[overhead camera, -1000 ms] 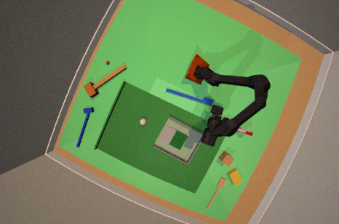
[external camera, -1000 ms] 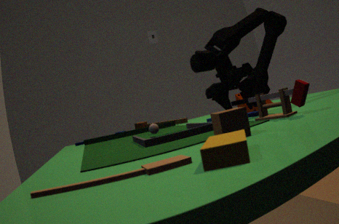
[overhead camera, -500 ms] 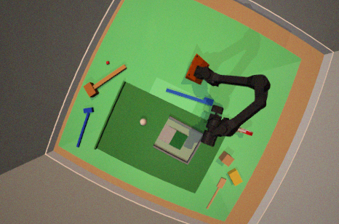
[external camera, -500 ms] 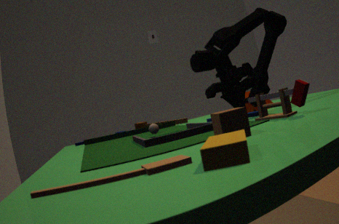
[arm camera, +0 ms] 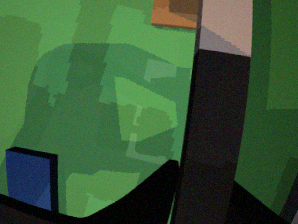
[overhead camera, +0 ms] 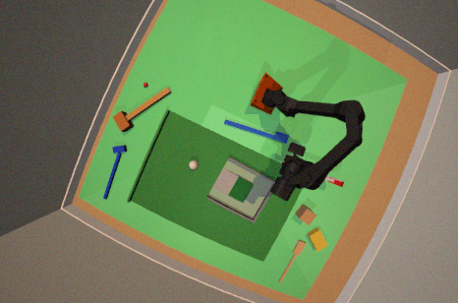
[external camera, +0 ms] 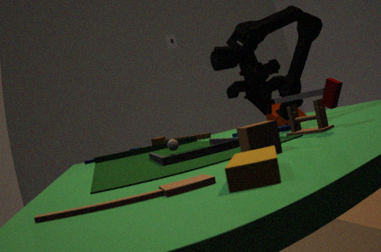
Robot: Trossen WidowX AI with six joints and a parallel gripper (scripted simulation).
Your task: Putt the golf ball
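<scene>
Right now the red putter is 10 mm behind my gripper tip, 120 mm to the left of it and 20 mm above it. The rest, counted from my gripper tip: white golf ball: 150 mm ahead, 380 mm to the right, 40 mm below; then brown block: 190 mm ahead, 190 mm to the left, 40 mm below; then yellow block: 300 mm ahead, 310 mm to the left, 50 mm below.
</scene>
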